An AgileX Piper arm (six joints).
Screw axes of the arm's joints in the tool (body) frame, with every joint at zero. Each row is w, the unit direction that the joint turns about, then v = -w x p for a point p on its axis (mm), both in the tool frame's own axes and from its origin. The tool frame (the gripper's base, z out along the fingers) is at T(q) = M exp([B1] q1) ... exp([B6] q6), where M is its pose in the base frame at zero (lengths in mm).
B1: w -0.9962 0 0.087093 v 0 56.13 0
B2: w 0 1 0 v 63.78 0 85.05
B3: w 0 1 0 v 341.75 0 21.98
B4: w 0 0 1 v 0 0 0
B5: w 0 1 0 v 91 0 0
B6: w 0 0 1 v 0 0 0
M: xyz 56.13 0 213.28 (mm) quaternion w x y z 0.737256 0 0.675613 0
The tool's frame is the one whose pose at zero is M.
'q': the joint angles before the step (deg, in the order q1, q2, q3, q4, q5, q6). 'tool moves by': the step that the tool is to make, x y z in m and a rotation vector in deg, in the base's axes. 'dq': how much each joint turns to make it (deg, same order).
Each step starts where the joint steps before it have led.
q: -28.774, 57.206, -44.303, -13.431, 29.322, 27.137
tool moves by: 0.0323, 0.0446, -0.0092, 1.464, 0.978, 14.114
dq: 14.533, 3.002, 0.004, -0.056, -1.463, 1.267
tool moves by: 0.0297, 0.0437, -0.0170, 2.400, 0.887, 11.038
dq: 11.777, 5.600, -0.004, -0.142, -4.207, 2.770
